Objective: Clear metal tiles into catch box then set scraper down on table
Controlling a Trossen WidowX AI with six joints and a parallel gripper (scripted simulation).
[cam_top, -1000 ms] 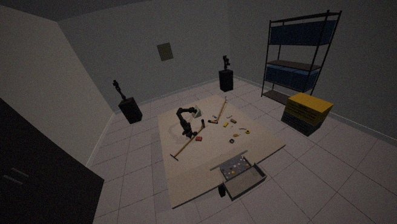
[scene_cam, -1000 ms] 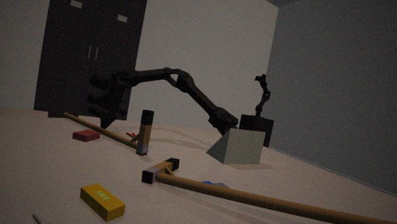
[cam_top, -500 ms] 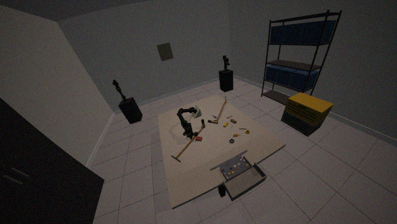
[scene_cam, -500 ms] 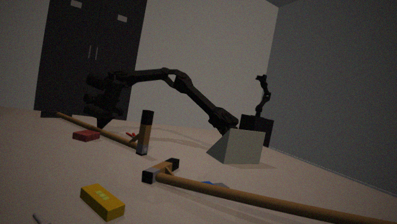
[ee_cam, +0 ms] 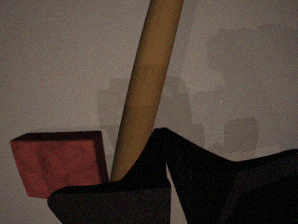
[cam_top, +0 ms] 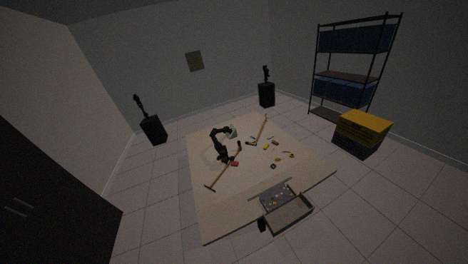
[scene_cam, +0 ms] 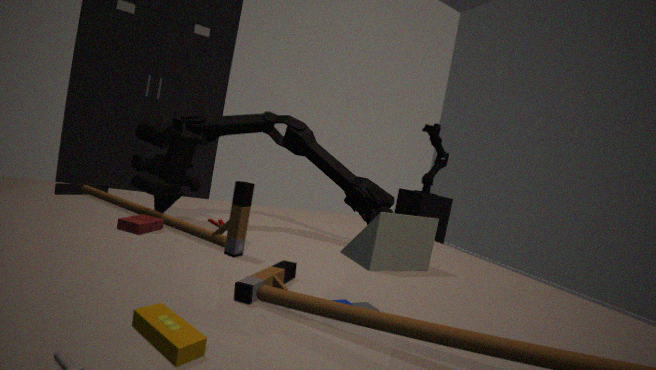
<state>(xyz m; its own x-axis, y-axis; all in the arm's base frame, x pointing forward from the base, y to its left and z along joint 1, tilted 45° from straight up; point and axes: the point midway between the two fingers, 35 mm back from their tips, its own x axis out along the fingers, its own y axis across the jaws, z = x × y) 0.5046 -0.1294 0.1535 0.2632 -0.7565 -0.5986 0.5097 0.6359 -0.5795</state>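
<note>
Now: gripper tip 2 cm short of the long scraper and 5 cm below it. Also, from my gripper tip: red block (2 cm ahead, 8 cm to the left); then red clip (15 cm behind, 1 cm to the right, 1 cm below); then yellow block (6 cm behind, 50 cm to the left).
</note>
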